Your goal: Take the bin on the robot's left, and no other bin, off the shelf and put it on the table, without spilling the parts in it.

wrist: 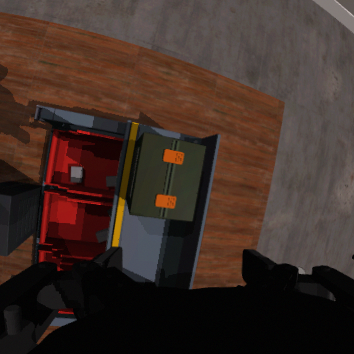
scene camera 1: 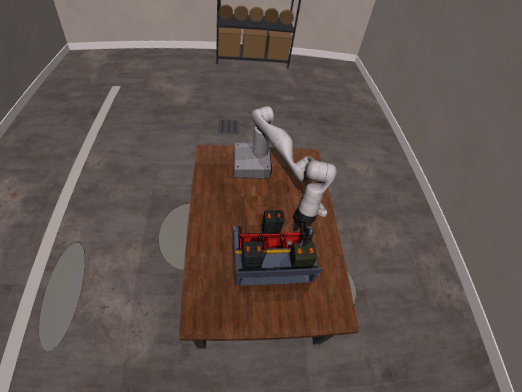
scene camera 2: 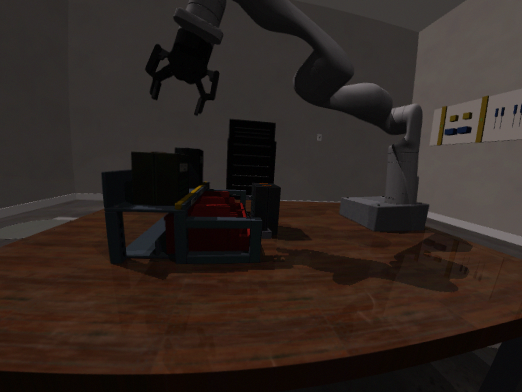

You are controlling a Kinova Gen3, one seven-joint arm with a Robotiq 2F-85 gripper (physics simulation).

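Places are measured from the arm's base along level axes (x ahead, y left, z up), in millimetres.
Pixels of known places: gripper, fingertip midpoint: (wrist: 182, 262) (scene camera 1: 298, 238) (scene camera 2: 175, 107); arm's base, origin of the base link: (scene camera 1: 260, 151) (scene camera 2: 399, 202).
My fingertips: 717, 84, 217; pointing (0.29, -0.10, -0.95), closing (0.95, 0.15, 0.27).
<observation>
For each thing: its top centre in the pictures, then the offset to it from my fingertips, as dx, dy, dz.
- middle bin, middle of its top: (wrist: 84, 230) (scene camera 2: 216, 200) (scene camera 1: 274, 244) -90, -60, -221
- far bin, middle of its top: (scene camera 2: 218, 193) (scene camera 1: 250, 245) -89, -173, -221
- green box, middle of its top: (wrist: 169, 178) (scene camera 2: 163, 152) (scene camera 1: 305, 250) +7, +53, -103
- yellow strip, middle of its top: (wrist: 115, 240) (scene camera 2: 197, 188) (scene camera 1: 276, 251) -39, -60, -190
Several red bins stand side by side in the low blue-grey shelf (scene camera 1: 277, 273) (scene camera 2: 181, 245) (wrist: 80, 119). The bin on the robot's left (scene camera 1: 291, 239) (scene camera 2: 217, 237) (wrist: 92, 155) is upright, with small grey parts inside; in scene view 1 the gripper partly covers it. The middle bin (scene camera 1: 272, 242) (wrist: 62, 216) is beside it and also holds a grey part. My gripper (scene camera 1: 306, 239) (scene camera 2: 176, 103) (wrist: 182, 262) is open and empty, tilted, high above the shelf and apart from every bin. The far bin (scene camera 1: 249, 241) is mostly hidden by a finger in the wrist view.
A green box (scene camera 1: 303, 256) (scene camera 2: 157, 177) (wrist: 182, 185) with orange labels and a dark box (scene camera 1: 253, 256) (scene camera 2: 193, 162) stand on the shelf top behind the yellow strip (wrist: 119, 220). Another dark box (scene camera 1: 273, 222) (scene camera 2: 266, 207) (wrist: 17, 220) stands on the robot's side of the shelf.
</observation>
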